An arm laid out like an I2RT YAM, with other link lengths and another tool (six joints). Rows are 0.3 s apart.
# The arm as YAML. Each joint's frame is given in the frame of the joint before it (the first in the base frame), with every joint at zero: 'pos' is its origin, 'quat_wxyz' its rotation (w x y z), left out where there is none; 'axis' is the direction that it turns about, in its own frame. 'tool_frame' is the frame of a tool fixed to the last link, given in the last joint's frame.
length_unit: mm
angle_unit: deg
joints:
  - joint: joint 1
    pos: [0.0, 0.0, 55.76]
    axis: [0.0, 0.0, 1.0]
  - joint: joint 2
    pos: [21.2, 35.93, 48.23]
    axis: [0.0, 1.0, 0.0]
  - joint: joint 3
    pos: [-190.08, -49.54, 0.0]
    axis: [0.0, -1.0, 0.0]
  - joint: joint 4
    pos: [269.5, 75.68, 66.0]
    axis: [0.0, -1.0, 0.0]
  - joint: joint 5
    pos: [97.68, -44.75, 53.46]
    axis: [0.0, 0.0, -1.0]
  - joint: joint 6
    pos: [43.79, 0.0, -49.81]
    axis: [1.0, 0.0, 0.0]
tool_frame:
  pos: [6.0, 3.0, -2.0]
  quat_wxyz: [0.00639, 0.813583, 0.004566, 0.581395]
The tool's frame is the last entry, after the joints.
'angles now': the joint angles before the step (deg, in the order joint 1, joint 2, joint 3, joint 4, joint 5, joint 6). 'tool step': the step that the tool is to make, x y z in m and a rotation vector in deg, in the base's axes. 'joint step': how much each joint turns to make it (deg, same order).
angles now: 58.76, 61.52, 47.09, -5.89, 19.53, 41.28
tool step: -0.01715, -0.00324, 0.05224, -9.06, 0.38, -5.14
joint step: 3.57, 2.18, 16.00, -21.84, 9.62, -0.19
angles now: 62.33, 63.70, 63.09, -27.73, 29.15, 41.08
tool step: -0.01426, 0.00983, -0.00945, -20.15, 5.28, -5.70
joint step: 4.21, 14.01, 17.44, -26.18, 10.06, 3.94
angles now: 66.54, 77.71, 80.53, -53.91, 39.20, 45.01
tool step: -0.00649, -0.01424, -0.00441, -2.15, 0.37, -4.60
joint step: 0.49, -1.18, -0.57, -6.03, 3.42, 5.03
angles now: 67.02, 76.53, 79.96, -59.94, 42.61, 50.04
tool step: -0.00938, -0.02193, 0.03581, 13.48, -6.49, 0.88
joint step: 0.00, -13.59, -8.02, 10.40, -0.05, -1.53
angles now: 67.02, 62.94, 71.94, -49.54, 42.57, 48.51
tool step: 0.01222, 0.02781, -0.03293, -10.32, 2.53, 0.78
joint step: 0.00, 11.10, 4.28, -2.05, 0.65, -2.39
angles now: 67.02, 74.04, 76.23, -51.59, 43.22, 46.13
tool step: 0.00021, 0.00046, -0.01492, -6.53, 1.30, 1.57
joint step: 0.00, 2.01, -0.03, -2.54, 0.09, -2.84
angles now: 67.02, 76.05, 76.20, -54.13, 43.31, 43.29
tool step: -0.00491, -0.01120, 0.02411, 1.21, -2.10, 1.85
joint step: 0.03, -4.17, 0.51, -0.54, 0.03, -3.21
